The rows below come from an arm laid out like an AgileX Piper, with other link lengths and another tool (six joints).
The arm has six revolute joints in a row. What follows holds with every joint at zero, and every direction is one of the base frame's. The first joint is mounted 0.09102 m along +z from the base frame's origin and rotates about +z. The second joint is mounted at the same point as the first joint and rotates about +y. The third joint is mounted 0.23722 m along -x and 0.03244 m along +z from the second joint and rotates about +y. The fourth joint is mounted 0.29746 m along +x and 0.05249 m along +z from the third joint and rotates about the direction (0.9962, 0, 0.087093). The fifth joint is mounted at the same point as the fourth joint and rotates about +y. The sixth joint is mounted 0.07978 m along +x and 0.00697 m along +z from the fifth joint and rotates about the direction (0.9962, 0, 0.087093). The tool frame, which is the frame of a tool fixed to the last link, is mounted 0.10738 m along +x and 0.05 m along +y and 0.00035 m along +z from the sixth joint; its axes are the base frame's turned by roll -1.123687, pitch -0.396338 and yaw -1.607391 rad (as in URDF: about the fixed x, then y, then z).
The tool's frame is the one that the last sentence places.
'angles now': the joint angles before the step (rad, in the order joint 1, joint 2, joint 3, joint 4, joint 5, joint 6). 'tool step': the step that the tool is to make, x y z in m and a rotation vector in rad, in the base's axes. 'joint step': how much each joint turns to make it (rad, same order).
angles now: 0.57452 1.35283 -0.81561 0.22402 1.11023 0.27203
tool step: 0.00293 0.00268 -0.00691 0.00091 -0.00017 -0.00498
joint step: 0.00229 0.02638 0.00000 0.00385 -0.02772 -0.00001
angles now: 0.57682 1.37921 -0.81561 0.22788 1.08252 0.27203
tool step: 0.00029 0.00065 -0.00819 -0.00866 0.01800 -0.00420
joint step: -0.00001 0.03044 0.00001 0.00423 -0.01092 -0.00001
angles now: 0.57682 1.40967 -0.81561 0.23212 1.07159 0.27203
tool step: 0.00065 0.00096 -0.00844 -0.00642 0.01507 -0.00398
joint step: -0.00001 0.03138 0.00001 0.00532 -0.01531 -0.00181
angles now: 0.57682 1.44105 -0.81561 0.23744 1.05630 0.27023
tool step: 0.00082 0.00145 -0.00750 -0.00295 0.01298 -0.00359
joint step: 0.00000 0.02993 -0.00158 0.00763 -0.01556 -0.00366
